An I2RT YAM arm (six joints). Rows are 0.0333 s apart.
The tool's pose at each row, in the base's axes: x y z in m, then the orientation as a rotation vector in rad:
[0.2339, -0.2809, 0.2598, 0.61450, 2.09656, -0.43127]
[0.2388, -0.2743, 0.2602, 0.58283, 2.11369, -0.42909]
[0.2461, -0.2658, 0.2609, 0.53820, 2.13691, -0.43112]
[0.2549, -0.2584, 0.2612, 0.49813, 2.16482, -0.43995]
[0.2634, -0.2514, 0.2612, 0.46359, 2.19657, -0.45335]
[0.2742, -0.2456, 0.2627, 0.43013, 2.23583, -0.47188]
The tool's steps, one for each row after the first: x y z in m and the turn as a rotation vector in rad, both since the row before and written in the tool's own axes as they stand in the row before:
[-0.0010, 0.0082, -0.0004, -0.01384, 0.00649, -0.02507]
[-0.0022, 0.0110, 0.0002, -0.01563, 0.00850, -0.03695]
[-0.0033, 0.0108, 0.0021, -0.00869, 0.01449, -0.03776]
[-0.0034, 0.0102, 0.0023, -0.00313, 0.02006, -0.03664]
[-0.0066, 0.0099, 0.0035, 0.00105, 0.02793, -0.03949]

